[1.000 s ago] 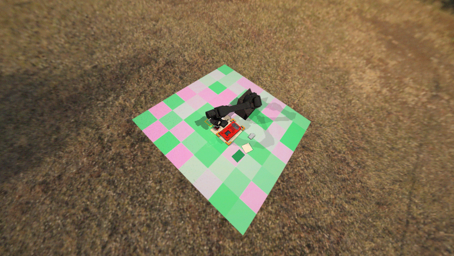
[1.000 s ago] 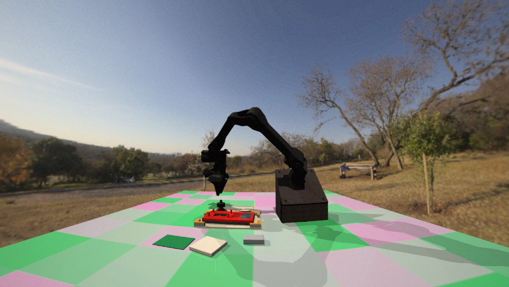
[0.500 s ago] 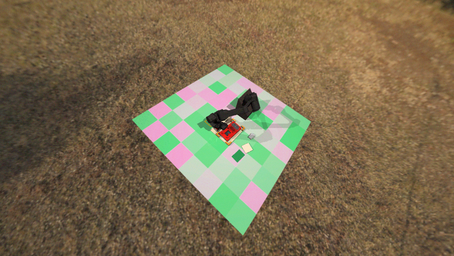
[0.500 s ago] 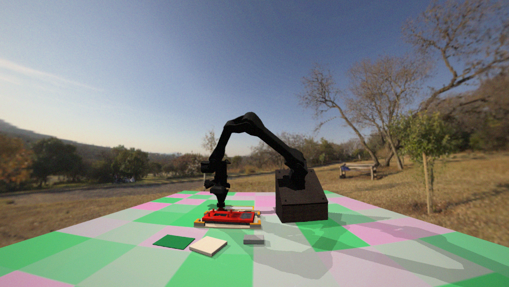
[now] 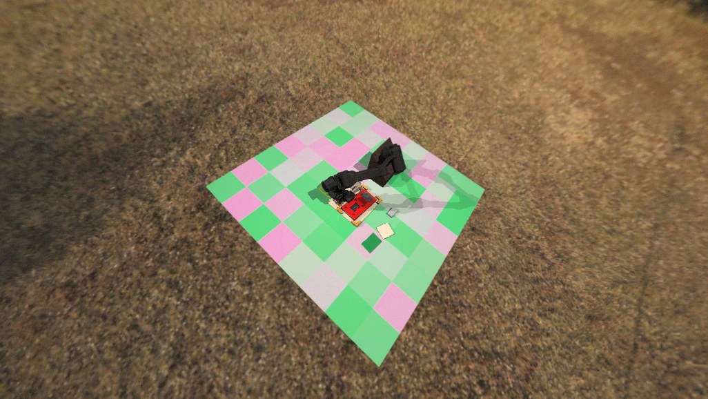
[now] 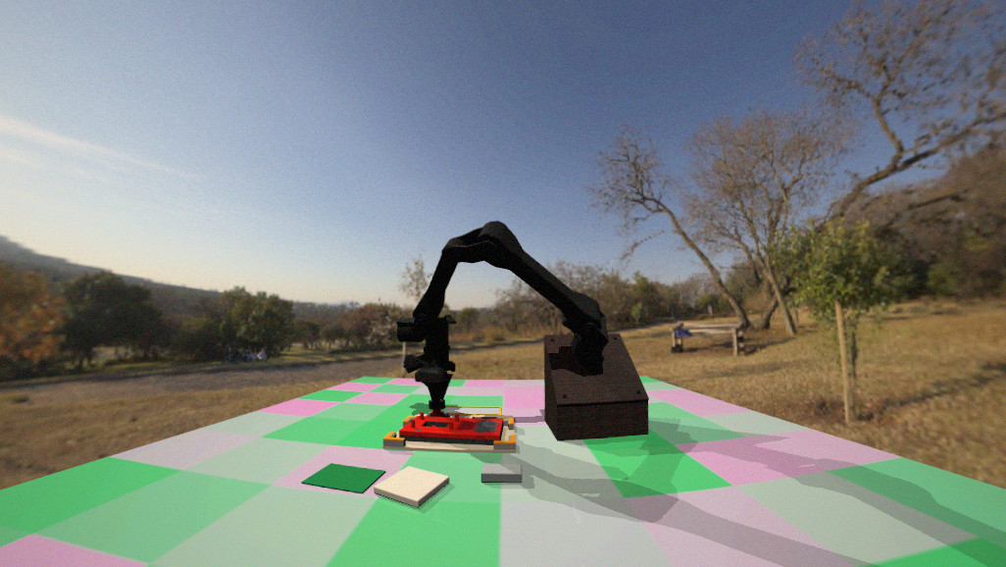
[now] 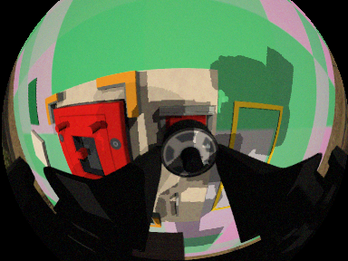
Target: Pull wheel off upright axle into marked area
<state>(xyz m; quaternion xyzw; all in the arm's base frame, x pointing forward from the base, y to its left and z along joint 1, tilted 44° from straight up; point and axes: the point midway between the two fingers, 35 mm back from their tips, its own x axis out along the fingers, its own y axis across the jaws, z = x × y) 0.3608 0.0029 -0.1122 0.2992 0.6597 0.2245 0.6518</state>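
Right now the black wheel is right at my gripper tip. Round my gripper tip: cream tile (330 mm to the left, 30 mm below); then grey tile (130 mm behind, 310 mm to the left, 30 mm below); then dark green tile (110 mm ahead, 310 mm to the left, 40 mm below).
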